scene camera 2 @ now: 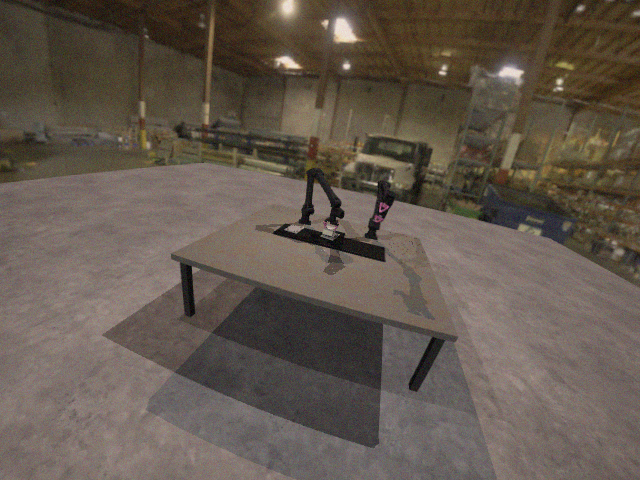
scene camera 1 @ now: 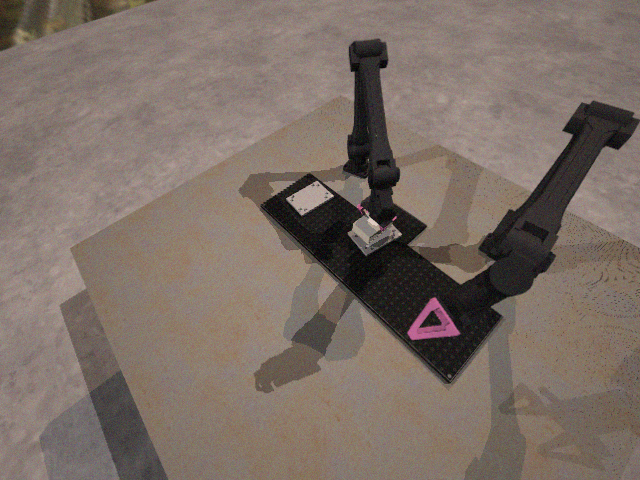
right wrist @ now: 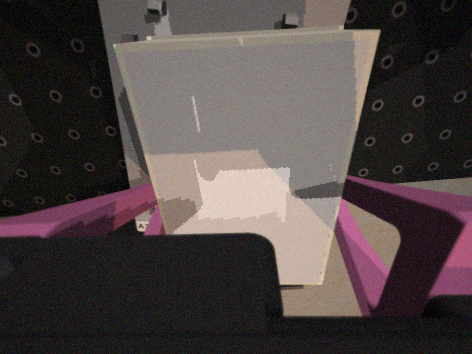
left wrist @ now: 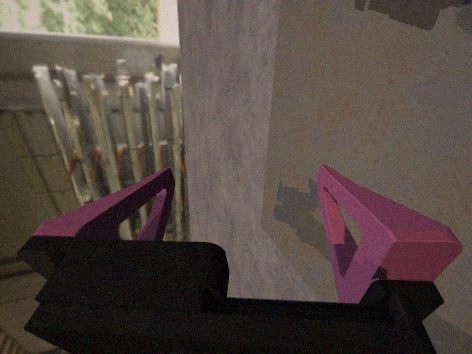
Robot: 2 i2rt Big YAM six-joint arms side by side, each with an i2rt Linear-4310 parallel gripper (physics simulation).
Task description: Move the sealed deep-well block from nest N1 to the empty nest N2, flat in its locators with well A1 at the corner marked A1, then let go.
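Where they show: left gripper, fingertip midpoint: (scene camera 2: pixel 377 217) (scene camera 1: pixel 410 333) (left wrist: pixel 243 174); right gripper, fingertip midpoint: (scene camera 1: pixel 374 223) (right wrist: pixel 247 185); left arm's base, origin of the base link: (scene camera 2: pixel 370 237); right arm's base, origin of the base link: (scene camera 2: pixel 304 222) (scene camera 1: pixel 358 168).
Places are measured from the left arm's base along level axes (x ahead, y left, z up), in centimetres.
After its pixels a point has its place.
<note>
The pale sealed deep-well block (scene camera 1: pixel 366 230) {x 27.7, y -38.8, z 8.1 cm} (right wrist: pixel 240 115) {x 26.5, y -39.8, z 8.1 cm} is between the fingers of my right gripper (scene camera 1: pixel 377 222) {x 21.9, y -39.3, z 5.7 cm} (right wrist: pixel 247 185) {x 21.9, y -39.3, z 5.7 cm}, which is shut on it. It is over the nest plate (scene camera 1: pixel 367 250) {x 31.2, y -35.4, z 2.5 cm} (right wrist: pixel 225 14) {x 29.9, y -39.9, z 2.5 cm} at the middle of the black board; its underside is hidden, so contact and seating cannot be told. A small label starting with A (right wrist: pixel 142 226) {x 17.8, y -30.4, z 2.5 cm} shows beside the left finger in the right wrist view. The other white nest plate (scene camera 1: pixel 310 197) {x 25.0, y -69.4, z 2.5 cm} (scene camera 2: pixel 295 228) {x 24.6, y -69.1, z 2.4 cm} is bare, at the board's left end. The nest numbers are not readable. My left gripper (scene camera 2: pixel 381 213) {x 59.2, y -7.2, z 35.2 cm} (left wrist: pixel 243 174) {x 59.2, y -7.2, z 35.2 cm} is open and empty, well apart from the block.
The long black perforated board (scene camera 1: pixel 408 276) {x 30.2, y -18.8, z 1.3 cm} (scene camera 2: pixel 364 249) {x 37.5, y -7.9, z 1.2 cm} lies on the tan table (scene camera 1: pixel 217 330) {x 85.2, y -55.1, z 0.0 cm} (scene camera 2: pixel 248 263) {x 95.9, y -82.4, z 0.0 cm}. In scene camera 1, the left arm's pink finger (scene camera 1: pixel 415 331) {x 59.2, y -7.2, z 35.2 cm} shows over the board's right end. Small dark locators (right wrist: pixel 290 20) {x 29.0, y -42.8, z 3.4 cm} stand on the nest plate behind the block. Arm shadows cross the table.
</note>
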